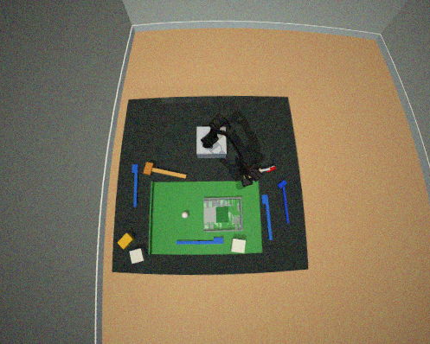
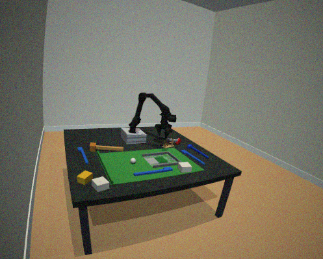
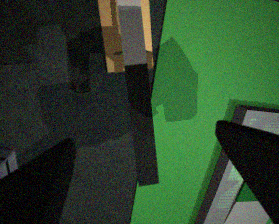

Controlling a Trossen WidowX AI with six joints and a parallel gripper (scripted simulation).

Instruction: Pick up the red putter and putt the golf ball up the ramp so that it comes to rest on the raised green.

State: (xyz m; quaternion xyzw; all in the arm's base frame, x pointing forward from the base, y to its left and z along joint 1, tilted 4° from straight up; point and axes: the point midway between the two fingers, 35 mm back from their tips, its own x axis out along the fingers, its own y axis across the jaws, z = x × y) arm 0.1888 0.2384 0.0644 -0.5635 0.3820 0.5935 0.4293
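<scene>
The red putter is 10 cm to the left of my gripper tip, 4 cm below it and 4 cm behind it. Round my gripper tip: yellow block (70 cm to the right, 51 cm ahead, 8 cm below); white golf ball (34 cm to the right, 29 cm ahead, 8 cm below).
</scene>
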